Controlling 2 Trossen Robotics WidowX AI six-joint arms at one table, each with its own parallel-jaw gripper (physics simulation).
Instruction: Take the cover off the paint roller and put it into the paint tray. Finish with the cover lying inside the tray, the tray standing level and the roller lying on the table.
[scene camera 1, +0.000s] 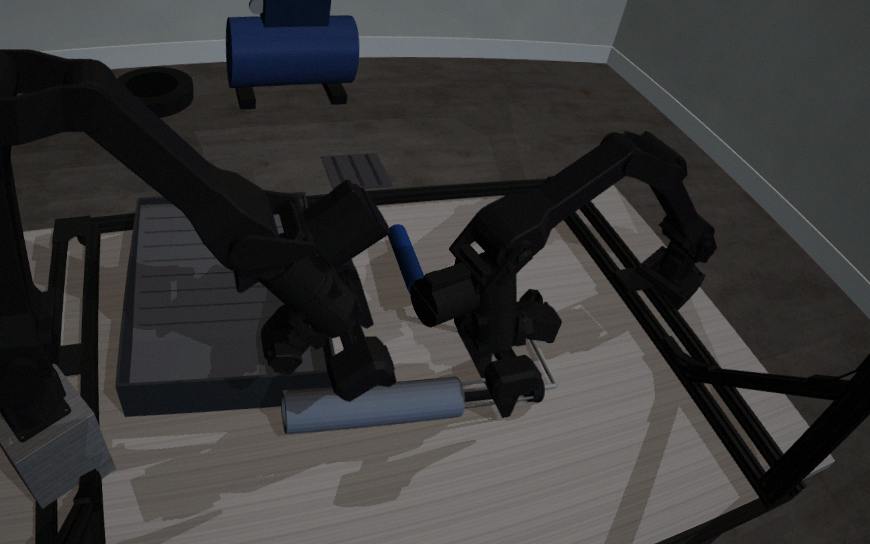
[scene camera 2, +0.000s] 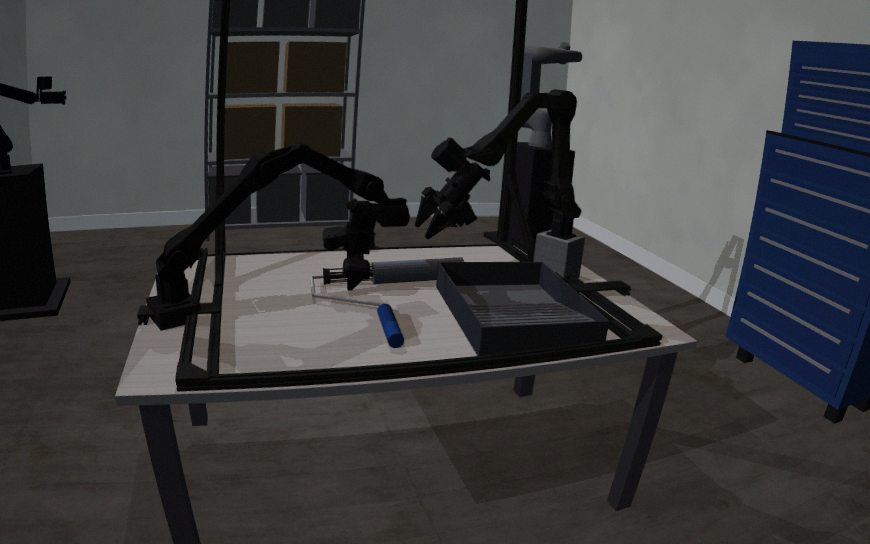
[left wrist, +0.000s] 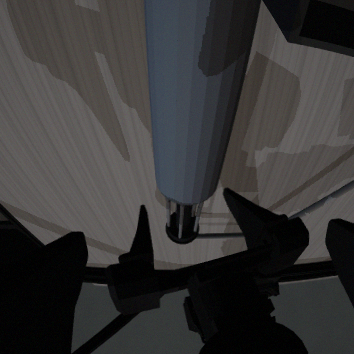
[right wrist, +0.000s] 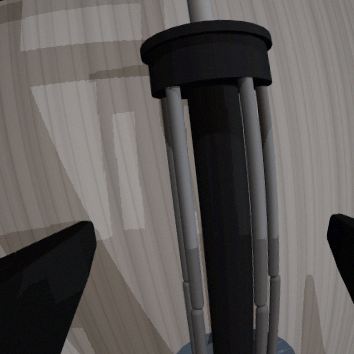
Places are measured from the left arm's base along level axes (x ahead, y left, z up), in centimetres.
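Pixels of known places: left gripper, fingertip midpoint: (scene camera 2: 420, 232) (left wrist: 210, 240); right gripper, fingertip midpoint: (scene camera 2: 349, 278) (right wrist: 214, 231); left arm's base at its link origin: (scene camera 1: 33, 408) (scene camera 2: 561, 235); right arm's base at its link origin: (scene camera 1: 672, 270) (scene camera 2: 172, 300).
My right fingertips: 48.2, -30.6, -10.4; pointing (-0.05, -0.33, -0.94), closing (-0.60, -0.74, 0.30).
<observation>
Ahead of a thing's pixels: the offset from my right fingertips to its top centre, as dx, dy, dz. "spot": to the spot under its first point. Level surfaces: height alone.
The grey-blue cover @(-14.2, +9.8, +5.0) (scene camera 1: 384, 410) (scene camera 2: 404, 270) (left wrist: 185, 125) (right wrist: 282, 346) lies on the table, partly off the roller cage @(spot: +4.6, -1.3, +1.4) (scene camera 2: 331, 275) (left wrist: 182, 227) (right wrist: 222, 200). The roller's blue handle @(spot: +10.6, +25.9, +1.8) (scene camera 1: 405, 256) (scene camera 2: 390, 325) lies on the table behind in scene camera 1. The tray @(-15.7, +38.4, +5.1) (scene camera 1: 192, 397) (scene camera 2: 538, 340) stands level beside the cover. My left gripper (scene camera 1: 320, 375) (scene camera 2: 424, 229) (left wrist: 210, 240) is open and hangs above the cover. My right gripper (scene camera 1: 494, 394) (scene camera 2: 352, 282) (left wrist: 184, 198) (right wrist: 214, 231) is open, its fingers on either side of the cage, apart from it in the right wrist view.
A dark metal frame @(spot: +32.7, +33.9, +0.5) (scene camera 1: 449, 189) (scene camera 2: 384, 370) runs around the table top @(dz -1.4) (scene camera 1: 545, 474). The tray wall stands close along the cover in scene camera 1. The two arms are near each other above the table. A blue tank (scene camera 1: 291, 54) stands on the floor beyond.
</observation>
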